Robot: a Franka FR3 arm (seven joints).
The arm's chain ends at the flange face. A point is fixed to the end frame.
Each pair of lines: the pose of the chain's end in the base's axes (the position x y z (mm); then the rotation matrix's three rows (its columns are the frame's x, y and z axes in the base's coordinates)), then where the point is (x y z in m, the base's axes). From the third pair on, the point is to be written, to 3 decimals.
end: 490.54 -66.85 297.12; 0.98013 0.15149 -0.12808; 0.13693 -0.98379 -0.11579; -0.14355 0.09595 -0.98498
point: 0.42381 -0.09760 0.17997
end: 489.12 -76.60 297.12; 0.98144 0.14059 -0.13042; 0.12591 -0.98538 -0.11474; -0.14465 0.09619 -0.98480
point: 0.42192 -0.10665 0.18005
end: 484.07 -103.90 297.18; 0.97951 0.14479 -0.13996; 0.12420 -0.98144 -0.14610; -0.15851 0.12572 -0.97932
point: 0.416 -0.138 0.182
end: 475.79 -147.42 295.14; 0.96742 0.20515 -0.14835; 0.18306 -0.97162 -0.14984; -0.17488 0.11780 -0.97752
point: 0.408 -0.185 0.181
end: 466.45 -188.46 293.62; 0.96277 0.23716 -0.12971; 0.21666 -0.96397 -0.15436; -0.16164 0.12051 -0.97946
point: 0.401 -0.228 0.178
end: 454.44 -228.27 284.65; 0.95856 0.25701 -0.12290; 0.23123 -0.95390 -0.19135; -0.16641 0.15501 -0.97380
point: 0.390 -0.273 0.171
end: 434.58 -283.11 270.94; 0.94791 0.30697 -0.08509; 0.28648 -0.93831 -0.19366; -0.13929 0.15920 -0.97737
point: 0.376 -0.331 0.155
